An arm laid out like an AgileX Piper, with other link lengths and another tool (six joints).
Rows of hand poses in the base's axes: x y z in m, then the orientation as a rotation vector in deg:
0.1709 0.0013 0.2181 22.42 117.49 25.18
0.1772 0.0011 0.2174 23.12 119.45 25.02
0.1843 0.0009 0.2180 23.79 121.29 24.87
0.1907 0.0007 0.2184 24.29 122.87 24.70
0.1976 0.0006 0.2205 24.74 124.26 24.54
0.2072 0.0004 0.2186 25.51 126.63 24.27
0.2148 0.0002 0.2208 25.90 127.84 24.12
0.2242 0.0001 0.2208 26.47 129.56 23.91
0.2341 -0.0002 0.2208 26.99 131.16 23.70
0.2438 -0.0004 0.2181 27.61 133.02 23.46
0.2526 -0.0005 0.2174 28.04 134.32 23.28
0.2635 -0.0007 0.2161 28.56 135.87 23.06
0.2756 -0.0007 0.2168 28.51 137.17 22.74
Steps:
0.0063 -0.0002 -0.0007 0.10 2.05 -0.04
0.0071 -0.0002 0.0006 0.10 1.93 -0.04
0.0064 -0.0002 0.0004 0.03 1.64 0.00
0.0069 -0.0001 0.0021 0.03 1.44 0.00
0.0096 -0.0002 -0.0019 0.05 2.46 0.00
0.0076 -0.0002 0.0022 0.02 1.26 0.00
0.0094 -0.0001 0.0000 0.04 1.79 0.00
0.0099 -0.0003 0.0000 0.03 1.66 0.00
0.0097 -0.0002 -0.0027 0.04 1.94 0.00
0.0088 -0.0001 -0.0007 0.02 1.35 0.00
0.0109 -0.0002 -0.0013 0.03 1.62 0.00
0.0121 0.0000 0.0007 -0.21 1.23 0.29

